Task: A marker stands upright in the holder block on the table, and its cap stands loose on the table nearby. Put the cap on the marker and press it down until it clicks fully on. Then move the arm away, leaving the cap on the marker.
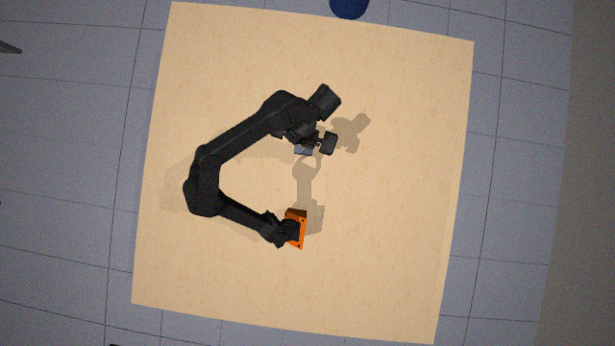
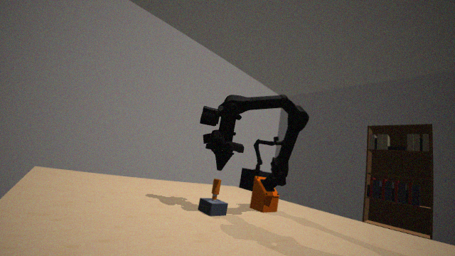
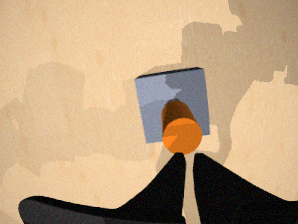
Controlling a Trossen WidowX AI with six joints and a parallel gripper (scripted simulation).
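Now: gripper tip 6 cm above the orange cap. Round my gripper tip: holder block 13 cm below.
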